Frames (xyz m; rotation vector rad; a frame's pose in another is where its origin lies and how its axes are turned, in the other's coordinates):
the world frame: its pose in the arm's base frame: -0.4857 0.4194 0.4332 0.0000 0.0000 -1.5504
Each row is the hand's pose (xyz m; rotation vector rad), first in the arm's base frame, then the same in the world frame.
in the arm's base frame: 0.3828 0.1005 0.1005 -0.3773 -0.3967 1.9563
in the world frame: 0.3365 0.8618 -0.3327 -0.0095 0.6414 -2.6703
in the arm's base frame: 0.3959 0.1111 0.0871 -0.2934 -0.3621 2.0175
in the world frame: 0.3262 0.8751 -0.3461 -0.0503 0.5324 -2.6403
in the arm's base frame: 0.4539 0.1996 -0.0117 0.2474 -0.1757 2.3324
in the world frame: 0.2389 0.9349 -0.4449 -0.3023 -0.0481 -2.3727
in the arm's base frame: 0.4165 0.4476 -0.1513 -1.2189 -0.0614 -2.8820
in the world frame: -0.0098 0.9026 -0.5845 -0.6011 -0.6514 -1.4856
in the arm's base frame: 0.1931 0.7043 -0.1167 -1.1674 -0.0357 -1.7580
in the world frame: -0.2710 0.6845 -0.5499 -0.7000 -0.7291 -0.3624
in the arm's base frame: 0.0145 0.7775 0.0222 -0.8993 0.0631 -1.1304
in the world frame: -0.3478 0.5074 -0.4110 -0.6506 -0.5538 0.3218
